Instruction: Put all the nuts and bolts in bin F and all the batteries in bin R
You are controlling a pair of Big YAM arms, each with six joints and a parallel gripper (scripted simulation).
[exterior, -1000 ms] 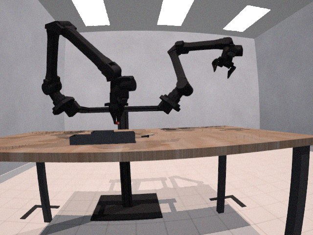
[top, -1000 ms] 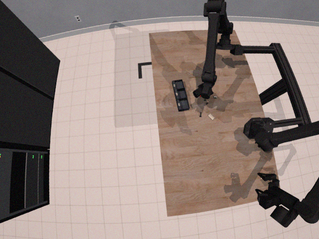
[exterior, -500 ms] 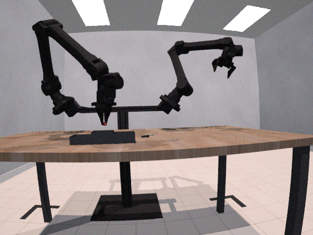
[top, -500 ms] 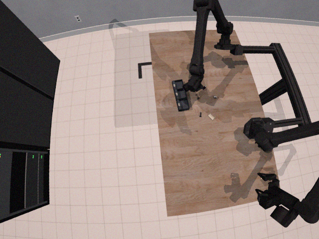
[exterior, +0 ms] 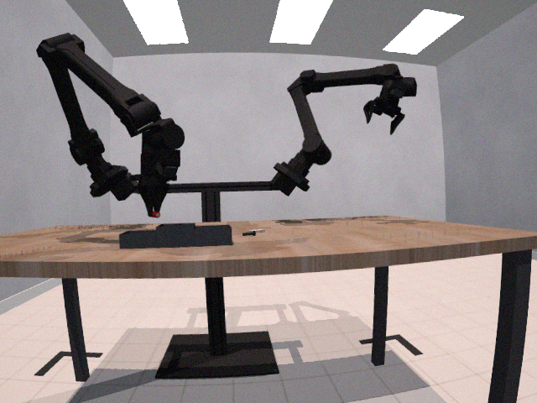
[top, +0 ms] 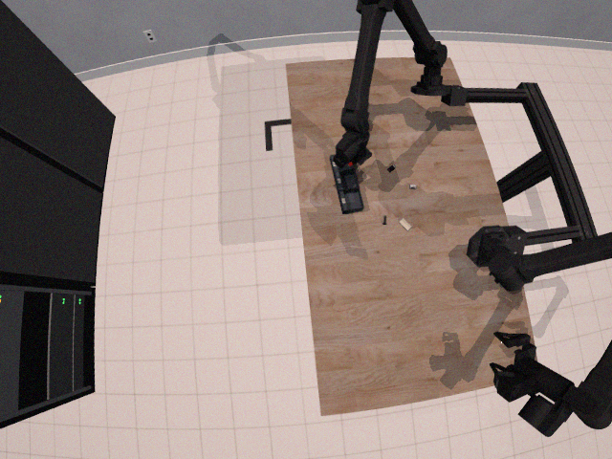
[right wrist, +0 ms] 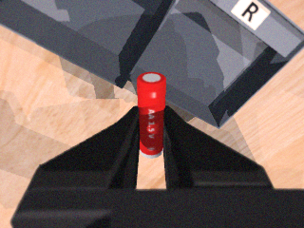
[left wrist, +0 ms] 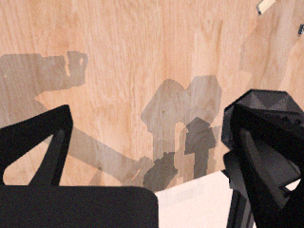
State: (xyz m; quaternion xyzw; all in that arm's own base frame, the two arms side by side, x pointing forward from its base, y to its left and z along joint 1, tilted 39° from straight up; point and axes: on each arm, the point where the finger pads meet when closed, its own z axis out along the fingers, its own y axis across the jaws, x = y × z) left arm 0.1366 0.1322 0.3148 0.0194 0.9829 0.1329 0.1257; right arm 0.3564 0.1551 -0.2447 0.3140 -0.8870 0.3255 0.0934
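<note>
My right hand is 40 mm short of the black three-compartment bin row, 60 mm to the right of it and 50 mm above it. Round my right hand: silver piece: 250 mm behind, 120 mm to the left, 70 mm below; then black bolt: 80 mm behind, 250 mm to the left, 70 mm below; then red battery: right at my right hand.
</note>
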